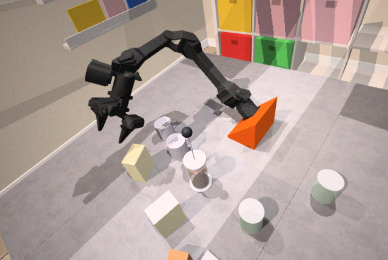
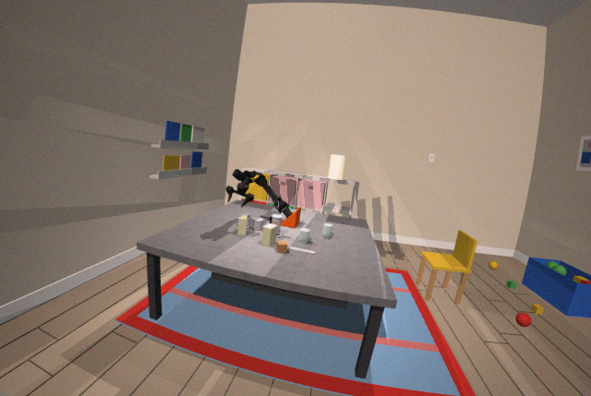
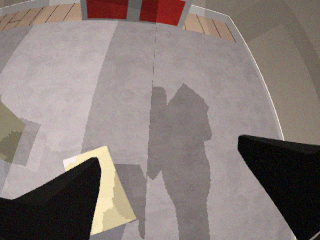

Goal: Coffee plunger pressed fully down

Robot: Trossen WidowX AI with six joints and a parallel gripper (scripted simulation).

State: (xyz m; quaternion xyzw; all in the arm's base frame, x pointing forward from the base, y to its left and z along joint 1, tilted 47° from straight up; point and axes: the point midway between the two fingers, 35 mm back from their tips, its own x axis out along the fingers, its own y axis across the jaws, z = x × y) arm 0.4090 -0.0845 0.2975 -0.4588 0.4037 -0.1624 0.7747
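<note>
The glass coffee press lies 11 cm behind my gripper tip, 24 cm to the left of it and 6 cm below it.
</note>
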